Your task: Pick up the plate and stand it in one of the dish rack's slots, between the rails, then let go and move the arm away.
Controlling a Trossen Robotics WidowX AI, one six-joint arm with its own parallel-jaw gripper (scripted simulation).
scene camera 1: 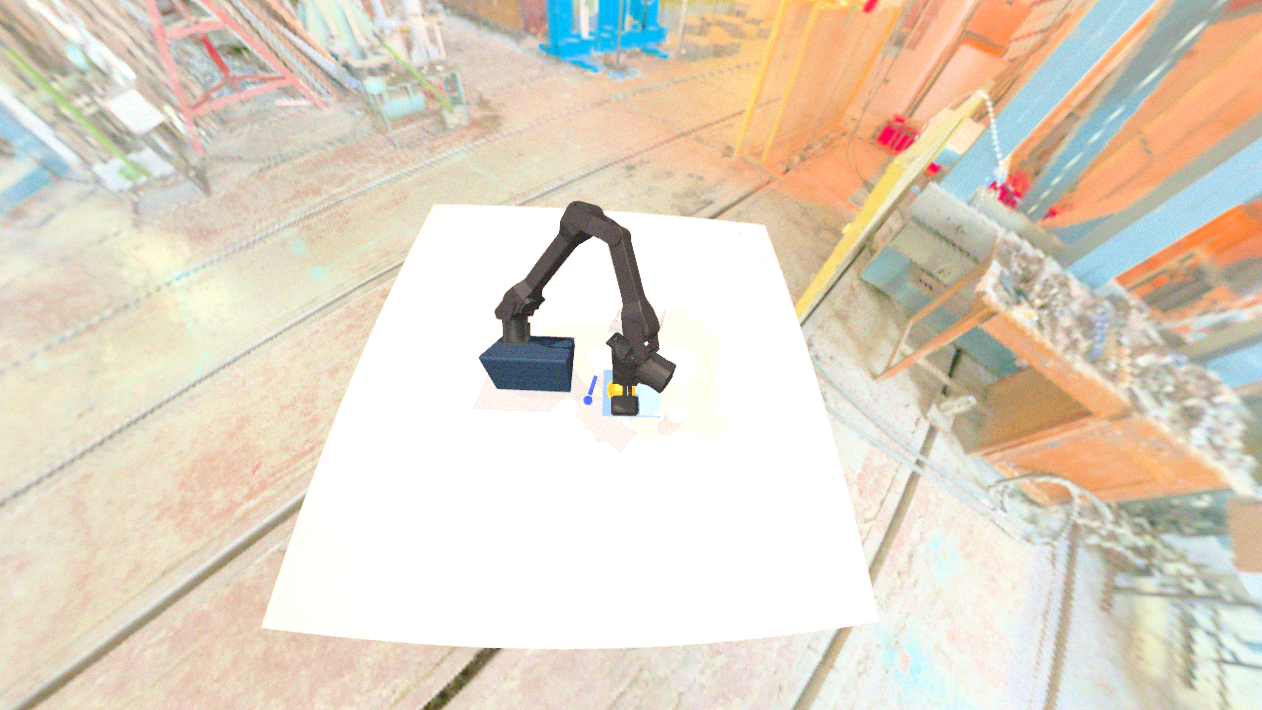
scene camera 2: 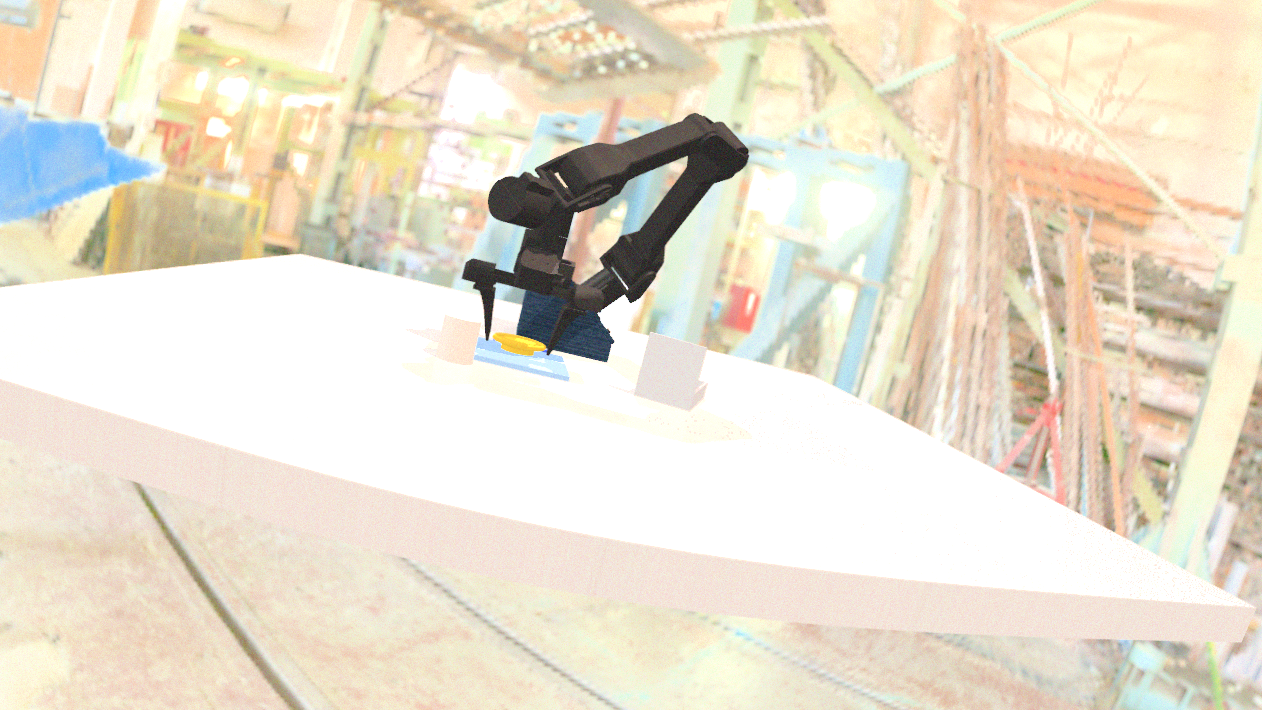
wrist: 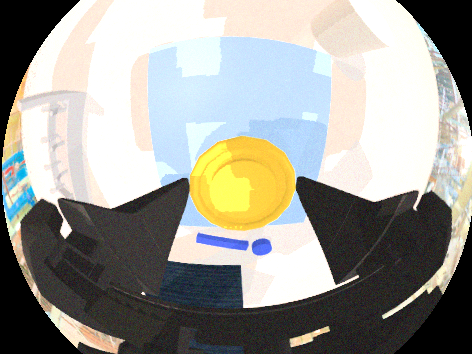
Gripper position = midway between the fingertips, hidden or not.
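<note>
A yellow plate (scene camera 2: 516,344) (wrist: 242,183) is part of the scene, visible in the wrist view as well as in scene camera 2. There is also a pale cylinder (scene camera 2: 459,333), and with it a dish rack (scene camera 2: 670,371). The gripper (scene camera 2: 517,347) (scene camera 1: 621,391) (wrist: 244,183) is open and holds nothing.
</note>
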